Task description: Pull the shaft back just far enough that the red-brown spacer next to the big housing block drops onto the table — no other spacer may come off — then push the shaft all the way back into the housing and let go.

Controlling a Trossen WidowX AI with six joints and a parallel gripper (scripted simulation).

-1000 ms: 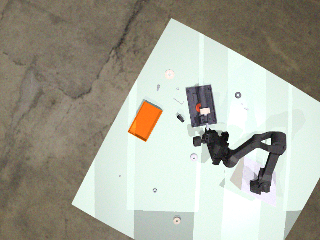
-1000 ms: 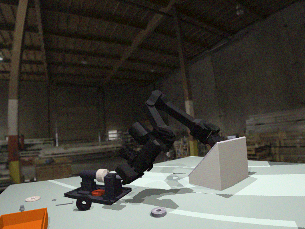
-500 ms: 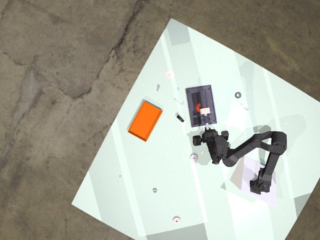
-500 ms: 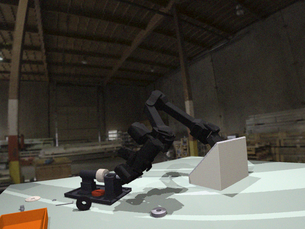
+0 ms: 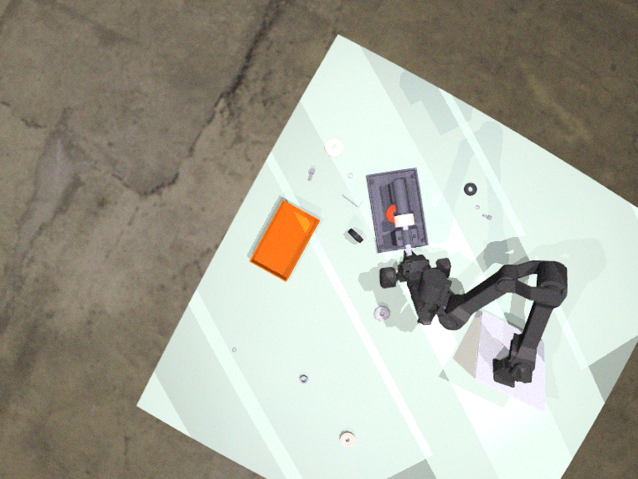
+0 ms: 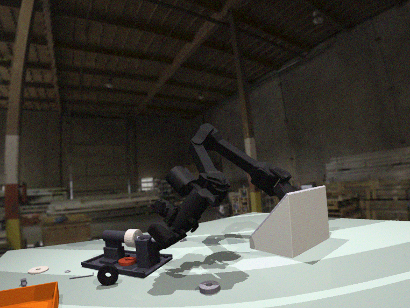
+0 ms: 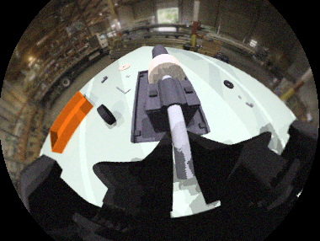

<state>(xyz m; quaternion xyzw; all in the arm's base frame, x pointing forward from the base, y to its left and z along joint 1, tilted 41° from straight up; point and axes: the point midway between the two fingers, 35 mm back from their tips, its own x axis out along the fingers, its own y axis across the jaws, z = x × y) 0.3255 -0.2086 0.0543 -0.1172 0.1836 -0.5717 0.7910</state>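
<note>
Right now my gripper tip is 2 cm short of the grey shaft, 4 cm to the left of it and 3 cm below it. Round my gripper tip: cream spacer (4 cm ahead, 6 cm to the right, 3 cm above); then black ring (15 cm ahead, 1 cm to the left, 3 cm below); then red-brown spacer (6 cm ahead, 9 cm to the right, 4 cm below).
</note>
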